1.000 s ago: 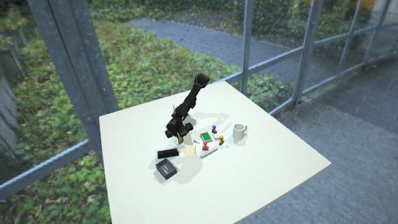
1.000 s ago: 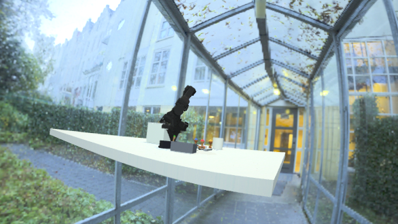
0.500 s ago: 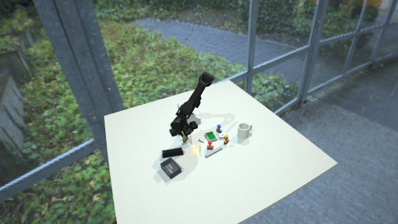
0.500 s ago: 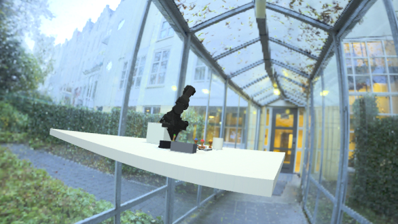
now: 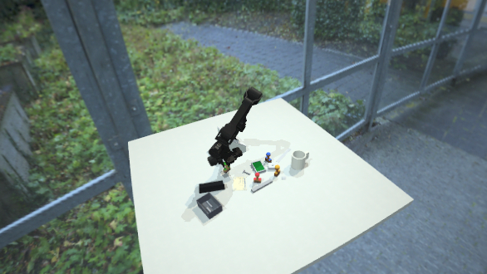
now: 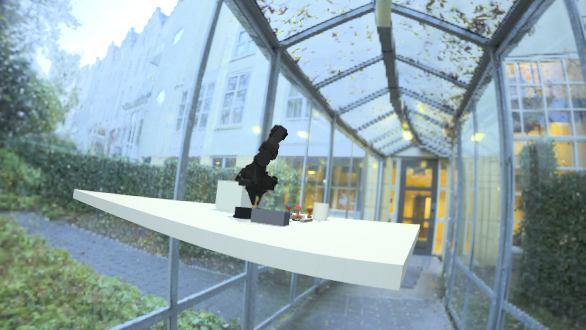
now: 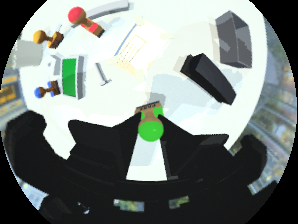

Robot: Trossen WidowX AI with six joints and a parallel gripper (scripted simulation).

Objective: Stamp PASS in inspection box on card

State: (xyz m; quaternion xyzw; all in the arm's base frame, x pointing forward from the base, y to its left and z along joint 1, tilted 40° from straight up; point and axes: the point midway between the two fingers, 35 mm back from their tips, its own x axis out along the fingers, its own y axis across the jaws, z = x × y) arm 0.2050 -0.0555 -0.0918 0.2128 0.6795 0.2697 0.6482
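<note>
Right now my gripper tip is 180 mm to the right of the green ink pad, 40 mm above it and 30 mm short of it. The rest, counted from my gripper tip: green-knobbed stamp right at my gripper tip; black block 120 mm to the right, 80 mm ahead, 30 mm below; pale yellow card 100 mm ahead, 50 mm below, 40 mm to the left.
</note>
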